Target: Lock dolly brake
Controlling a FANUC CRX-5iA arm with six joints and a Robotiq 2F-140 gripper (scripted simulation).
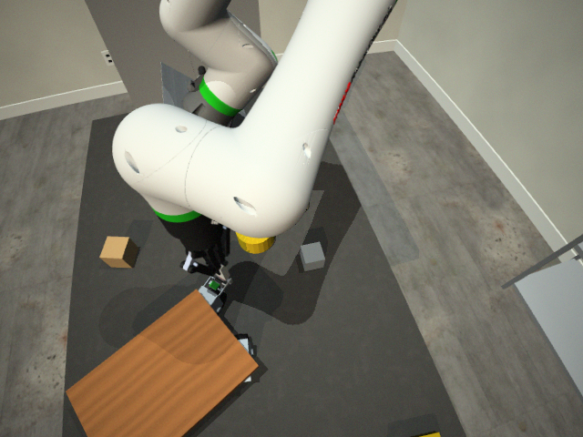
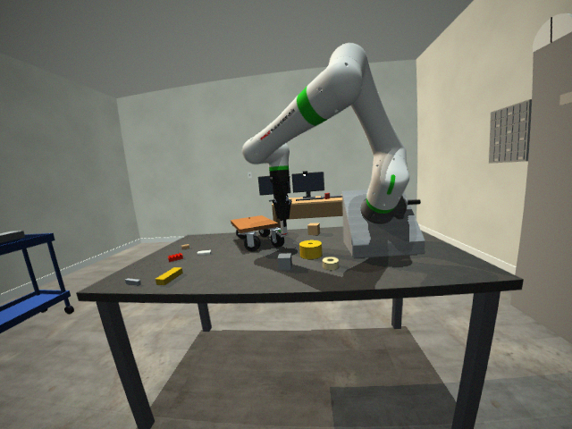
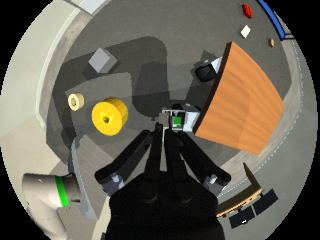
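Right now the brake pedal is 1 cm ahead of my hand, 1 cm to the right of it and 4 cm below it. Round my hand: tan cube: 16 cm behind, 26 cm to the right, 9 cm below; then grey cube: 2 cm behind, 22 cm to the left, 9 cm below; then yellow cylinder: 12 cm behind, 10 cm to the left, 9 cm below.
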